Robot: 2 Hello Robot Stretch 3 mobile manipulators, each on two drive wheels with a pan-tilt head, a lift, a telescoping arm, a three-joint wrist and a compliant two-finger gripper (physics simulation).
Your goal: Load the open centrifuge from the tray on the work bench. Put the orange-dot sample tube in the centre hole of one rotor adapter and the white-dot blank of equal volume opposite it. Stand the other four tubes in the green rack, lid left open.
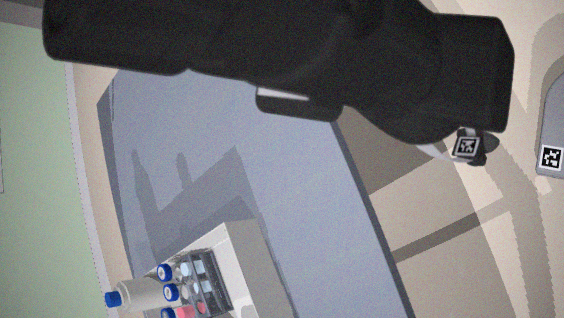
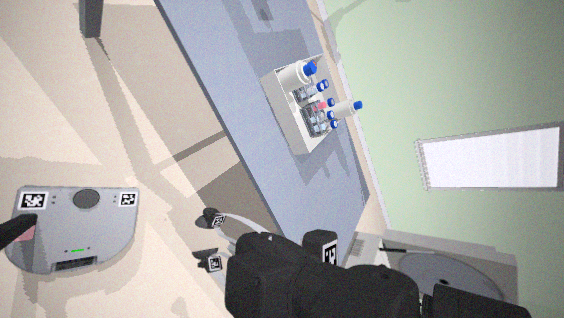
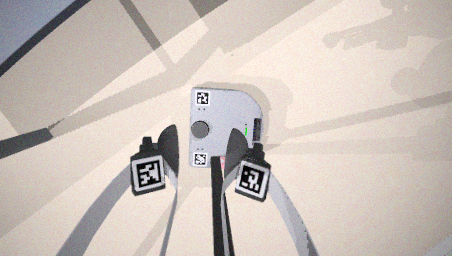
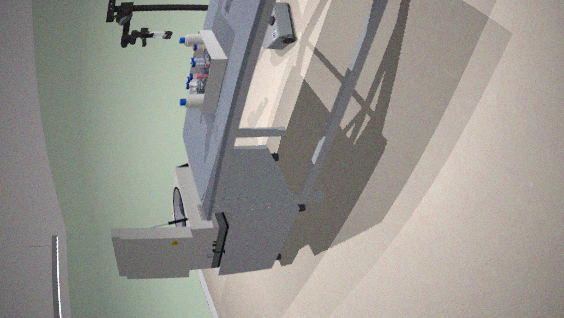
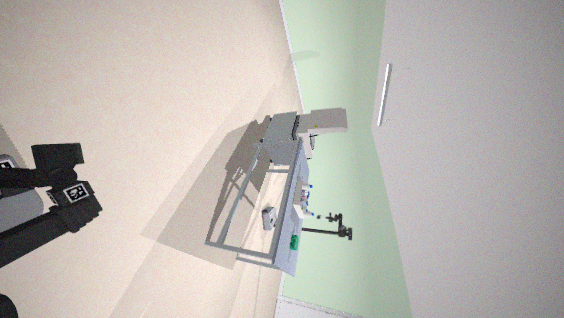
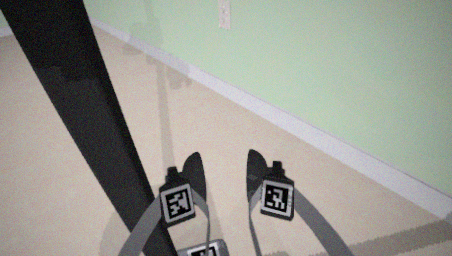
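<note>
The white tray (image 1: pixel 250 245) (image 2: pixel 278 111) (image 4: pixel 218 75) stands on the work bench (image 1: pixel 310 200) (image 2: pixel 200 60) (image 4: pixel 197 137), holding blue-capped tubes (image 1: pixel 171 292) (image 2: pixel 331 114) (image 4: pixel 193 62) and white bottles (image 1: pixel 145 295) (image 2: pixel 294 74). An orange-coloured tube (image 4: pixel 198 47) shows near one tray end; dots are too small to tell. The green rack (image 5: pixel 294 242) stands at the bench's far end. The centrifuge (image 2: pixel 492 257) (image 4: pixel 150 252) (image 5: pixel 328 120) has its lid open; its rotor is hidden. My r1 gripper (image 2: pixel 207 237) (image 3: pixel 202 145) is open and empty, above floor. My r2 gripper (image 6: pixel 225 172) is open and empty, away from the bench.
The r1 base (image 2: pixel 107 225) (image 3: pixel 227 112) (image 4: pixel 280 30) stands on the floor beside the bench. The centrifuge sits on a grey cabinet (image 4: pixel 255 195) (image 5: pixel 280 132) at the bench's end. The r2 mast (image 6: pixel 75 95) rises beside its gripper, and a wall (image 6: pixel 350 75) is beyond.
</note>
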